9 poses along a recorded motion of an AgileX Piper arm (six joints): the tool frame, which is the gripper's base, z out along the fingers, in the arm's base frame.
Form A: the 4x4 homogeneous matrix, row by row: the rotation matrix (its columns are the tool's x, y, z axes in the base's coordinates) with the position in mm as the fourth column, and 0 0 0 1 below. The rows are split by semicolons.
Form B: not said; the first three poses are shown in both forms.
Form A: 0.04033 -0.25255 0.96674 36; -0.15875 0.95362 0.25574 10; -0.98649 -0.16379 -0.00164 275; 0 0 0 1
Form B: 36 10 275 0.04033 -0.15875 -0.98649 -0.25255 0.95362 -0.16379
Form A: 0.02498 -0.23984 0.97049 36; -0.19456 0.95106 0.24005 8; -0.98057 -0.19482 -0.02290 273; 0 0 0 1
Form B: 36 8 273 0.02498 -0.19456 -0.98057 -0.23984 0.95106 -0.19482
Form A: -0.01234 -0.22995 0.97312 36; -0.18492 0.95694 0.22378 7; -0.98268 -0.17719 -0.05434 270; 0 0 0 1
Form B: 36 7 270 -0.01234 -0.18492 -0.98268 -0.22995 0.95694 -0.17719
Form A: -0.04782 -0.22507 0.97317 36; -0.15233 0.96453 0.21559 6; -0.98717 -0.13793 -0.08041 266; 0 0 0 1
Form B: 36 6 266 -0.04782 -0.15233 -0.98717 -0.22507 0.96453 -0.13793
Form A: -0.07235 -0.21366 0.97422 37; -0.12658 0.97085 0.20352 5; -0.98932 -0.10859 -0.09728 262; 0 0 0 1
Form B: 37 5 262 -0.07235 -0.12658 -0.98932 -0.21366 0.97085 -0.10859
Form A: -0.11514 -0.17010 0.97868 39; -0.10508 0.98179 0.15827 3; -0.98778 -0.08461 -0.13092 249; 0 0 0 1
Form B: 39 3 249 -0.11514 -0.10508 -0.98778 -0.17010 0.98179 -0.08461
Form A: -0.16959 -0.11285 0.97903 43; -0.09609 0.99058 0.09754 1; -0.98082 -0.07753 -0.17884 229; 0 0 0 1
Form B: 43 1 229 -0.16959 -0.09609 -0.98082 -0.11285 0.99058 -0.07753
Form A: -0.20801 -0.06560 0.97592 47; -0.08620 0.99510 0.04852 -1; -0.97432 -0.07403 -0.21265 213; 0 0 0 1
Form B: 47 -1 213 -0.20801 -0.08620 -0.97432 -0.06560 0.99510 -0.07403
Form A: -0.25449 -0.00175 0.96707 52; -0.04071 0.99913 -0.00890 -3; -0.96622 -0.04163 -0.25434 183; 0 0 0 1
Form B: 52 -3 183 -0.25449 -0.04071 -0.96622 -0.00175 0.99913 -0.04163
